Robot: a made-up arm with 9 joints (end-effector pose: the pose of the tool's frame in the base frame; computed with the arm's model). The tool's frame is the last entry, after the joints.
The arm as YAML. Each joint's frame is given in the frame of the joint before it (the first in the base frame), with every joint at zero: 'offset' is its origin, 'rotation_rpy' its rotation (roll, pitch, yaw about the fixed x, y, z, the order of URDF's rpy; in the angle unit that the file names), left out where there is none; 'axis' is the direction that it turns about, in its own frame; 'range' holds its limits. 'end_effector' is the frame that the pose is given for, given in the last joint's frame.
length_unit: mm
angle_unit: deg
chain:
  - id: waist
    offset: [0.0, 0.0, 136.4]
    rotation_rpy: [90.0, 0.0, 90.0]
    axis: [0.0, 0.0, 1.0]
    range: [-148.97, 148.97]
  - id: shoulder
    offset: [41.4, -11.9, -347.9]
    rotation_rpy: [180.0, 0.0, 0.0]
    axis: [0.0, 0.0, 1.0]
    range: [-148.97, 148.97]
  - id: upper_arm
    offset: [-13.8, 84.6, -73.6]
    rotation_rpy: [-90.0, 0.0, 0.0]
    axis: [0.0, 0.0, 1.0]
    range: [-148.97, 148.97]
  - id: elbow
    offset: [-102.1, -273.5, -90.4]
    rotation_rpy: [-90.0, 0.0, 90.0]
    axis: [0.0, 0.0, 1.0]
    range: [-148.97, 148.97]
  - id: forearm
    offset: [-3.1, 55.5, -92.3]
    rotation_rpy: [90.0, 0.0, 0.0]
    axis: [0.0, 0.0, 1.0]
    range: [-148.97, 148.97]
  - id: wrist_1
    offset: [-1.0, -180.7, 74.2]
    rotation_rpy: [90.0, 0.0, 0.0]
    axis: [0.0, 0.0, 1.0]
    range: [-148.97, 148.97]
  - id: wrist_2
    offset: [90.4, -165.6, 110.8]
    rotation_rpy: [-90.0, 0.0, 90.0]
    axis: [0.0, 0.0, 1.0]
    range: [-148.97, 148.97]
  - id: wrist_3
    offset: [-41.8, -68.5, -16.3]
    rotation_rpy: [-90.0, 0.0, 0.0]
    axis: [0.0, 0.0, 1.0]
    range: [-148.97, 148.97]
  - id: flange
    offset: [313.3, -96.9, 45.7]
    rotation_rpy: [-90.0, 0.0, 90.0]
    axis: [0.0, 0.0, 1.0]
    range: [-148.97, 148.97]
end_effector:
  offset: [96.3, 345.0, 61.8]
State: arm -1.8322 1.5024 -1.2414 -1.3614 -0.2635 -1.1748 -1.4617 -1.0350 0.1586
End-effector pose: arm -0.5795 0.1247 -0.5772 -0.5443 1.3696 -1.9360
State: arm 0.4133 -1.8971 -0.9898 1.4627 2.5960 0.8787 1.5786 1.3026 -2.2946
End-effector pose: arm 0.0898 0.6660 -0.0885 -1.1354 -2.5124 0.5471
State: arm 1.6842 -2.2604 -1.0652 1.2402 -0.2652 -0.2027 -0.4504 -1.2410 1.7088
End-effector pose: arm -0.7446 0.3317 0.8656 -0.1451 -2.6272 -1.2536
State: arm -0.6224 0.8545 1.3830 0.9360 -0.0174 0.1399 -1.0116 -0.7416 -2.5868
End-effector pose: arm -0.0778 -0.1379 -0.1151 0.6922 -1.4235 -2.3140
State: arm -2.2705 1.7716 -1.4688 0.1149 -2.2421 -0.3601 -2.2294 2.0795 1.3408
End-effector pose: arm -0.4073 0.0545 -0.8483 -1.1876 1.1107 -1.4935
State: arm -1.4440 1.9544 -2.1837 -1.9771 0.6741 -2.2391 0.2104 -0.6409 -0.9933
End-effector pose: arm -0.3710 0.3667 0.3024 1.9332 -1.5786 -0.9385
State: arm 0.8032 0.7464 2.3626 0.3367 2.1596 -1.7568 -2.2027 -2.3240 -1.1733
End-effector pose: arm -0.3428 -0.0210 -0.0375 -0.2094 -0.7859 2.5906
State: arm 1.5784 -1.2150 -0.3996 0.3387 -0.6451 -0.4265 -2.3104 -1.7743 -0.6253
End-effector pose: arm -0.9200 0.2903 -0.0736 0.5889 -2.4529 1.6277
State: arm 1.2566 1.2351 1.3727 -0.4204 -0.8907 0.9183 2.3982 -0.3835 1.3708
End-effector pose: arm -0.4036 0.3224 0.5623 -0.8631 2.1354 1.5029
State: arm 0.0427 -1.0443 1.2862 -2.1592 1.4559 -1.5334 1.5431 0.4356 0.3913
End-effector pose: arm -0.5639 0.2081 0.2430 -0.8128 0.8476 1.6605
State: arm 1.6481 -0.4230 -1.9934 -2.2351 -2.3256 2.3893 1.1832 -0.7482 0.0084
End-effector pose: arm 0.0068 -0.0324 0.2477 1.5063 1.2114 0.3813
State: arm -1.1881 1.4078 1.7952 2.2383 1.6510 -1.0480 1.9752 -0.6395 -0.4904
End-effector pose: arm -0.2503 -0.2598 0.0134 1.8441 -1.4601 -0.0257
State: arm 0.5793 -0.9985 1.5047 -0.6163 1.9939 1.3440 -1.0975 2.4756 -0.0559
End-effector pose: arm -0.9888 0.1035 0.4788 -2.2688 1.8715 -0.1933
